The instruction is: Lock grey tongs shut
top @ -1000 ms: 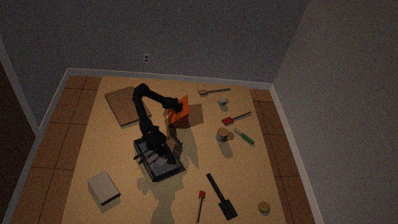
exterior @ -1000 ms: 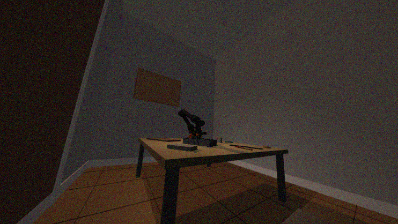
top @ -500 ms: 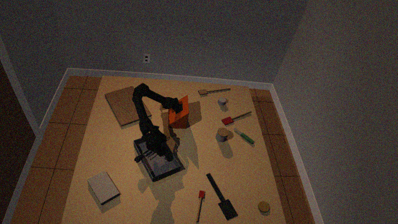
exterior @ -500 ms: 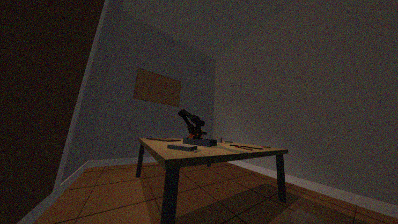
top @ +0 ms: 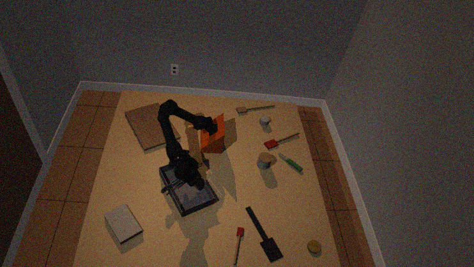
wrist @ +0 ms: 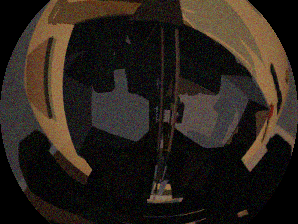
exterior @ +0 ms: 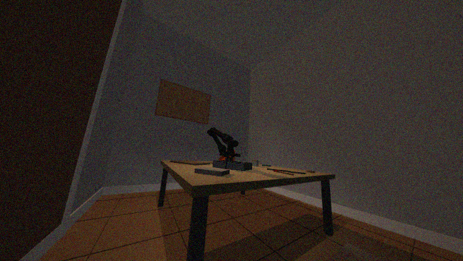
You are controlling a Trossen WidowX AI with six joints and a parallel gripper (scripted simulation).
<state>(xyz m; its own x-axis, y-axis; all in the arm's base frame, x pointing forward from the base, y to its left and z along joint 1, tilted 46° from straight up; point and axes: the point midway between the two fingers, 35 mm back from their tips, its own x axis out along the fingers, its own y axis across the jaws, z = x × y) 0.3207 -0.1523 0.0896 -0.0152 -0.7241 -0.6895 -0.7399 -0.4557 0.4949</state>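
The dark roasting tin lies 30 mm ahead of my gripper tip and 10 mm to the left of it. Round my gripper tip: wooden board (440 mm behind, 220 mm to the right, 20 mm below); white block (300 mm to the right, 250 mm ahead, 20 mm below); black spatula (410 mm to the left, 320 mm ahead, 30 mm below).
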